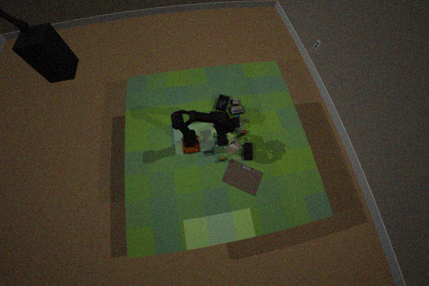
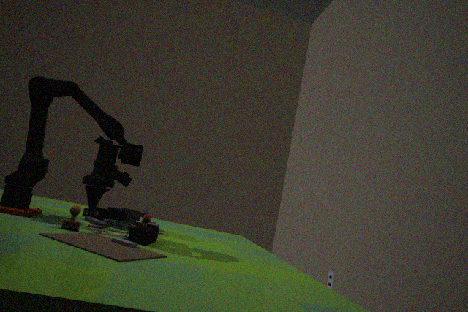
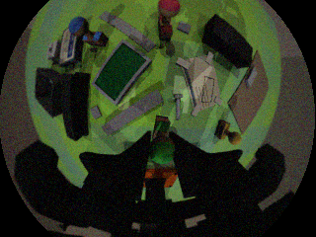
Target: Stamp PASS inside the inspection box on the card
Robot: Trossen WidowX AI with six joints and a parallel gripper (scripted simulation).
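My gripper tip is 150 mm short of the blue-knobbed stamp, 120 mm to the right of it and 30 mm above it. From my gripper tip the other things lie so: grey strip (180 mm ahead, 70 mm to the left, 40 mm below); red-knobbed stamp (170 mm ahead, 30 mm below); tan-knobbed stamp (150 mm to the right, 30 mm below, 10 mm behind).
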